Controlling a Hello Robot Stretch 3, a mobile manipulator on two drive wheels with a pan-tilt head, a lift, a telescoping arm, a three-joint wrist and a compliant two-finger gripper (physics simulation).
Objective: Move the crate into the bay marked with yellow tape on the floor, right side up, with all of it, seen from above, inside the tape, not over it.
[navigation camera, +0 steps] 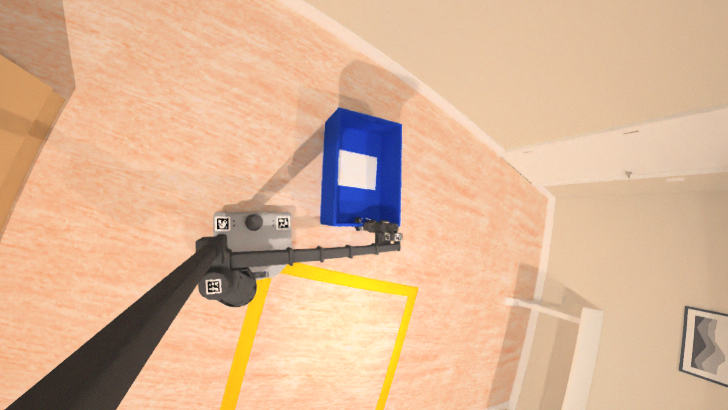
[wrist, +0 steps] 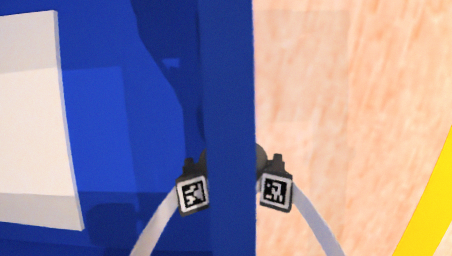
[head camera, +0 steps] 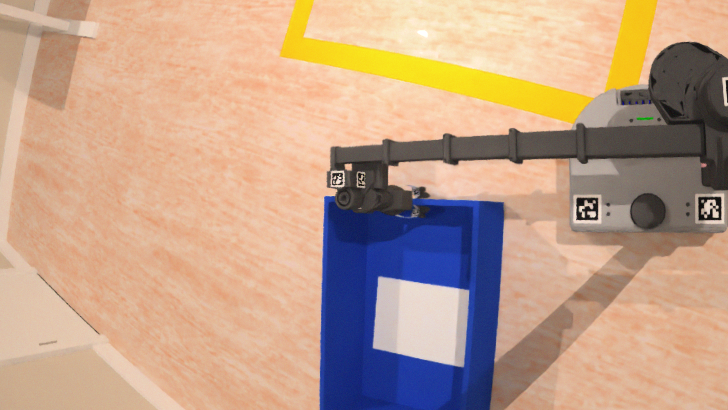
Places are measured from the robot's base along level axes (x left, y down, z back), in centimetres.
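Pixels of known places: robot's base at its link origin: (navigation camera: 253, 221) (head camera: 645, 209).
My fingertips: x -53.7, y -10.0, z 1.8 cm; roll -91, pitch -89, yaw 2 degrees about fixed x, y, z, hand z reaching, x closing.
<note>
Ahead of a thing's pixels: the offset from my fingertips to its top centre.
The blue crate {dx -3.2, dy -12.0, dz -29.1 cm} (head camera: 486, 305) (navigation camera: 330, 173) (wrist: 160, 30) is right side up, with a flat white piece {dx -3.2, dy +7.5, dz -32.1 cm} (head camera: 421, 320) (navigation camera: 357, 169) (wrist: 32, 120) inside it. It lies outside the yellow tape (head camera: 448, 76) (navigation camera: 351, 277) (wrist: 427, 200), beside the bay's near edge. My gripper (head camera: 421, 201) (navigation camera: 358, 224) (wrist: 233, 160) is shut on the crate's end wall that faces the bay, one finger inside the crate and one outside. The lower parts of the fingertips are hidden by the wall's rim. The crate's far end is cut off in the head view.
My base (head camera: 626, 188) (navigation camera: 254, 236) stands beside the crate, its rounded end over a corner of the tape. My arm (head camera: 478, 147) (navigation camera: 333, 253) reaches between crate and bay. A white frame-like piece (navigation camera: 583, 351) stands by the wall. A tan box-like object (navigation camera: 25, 122) is at the far left.
</note>
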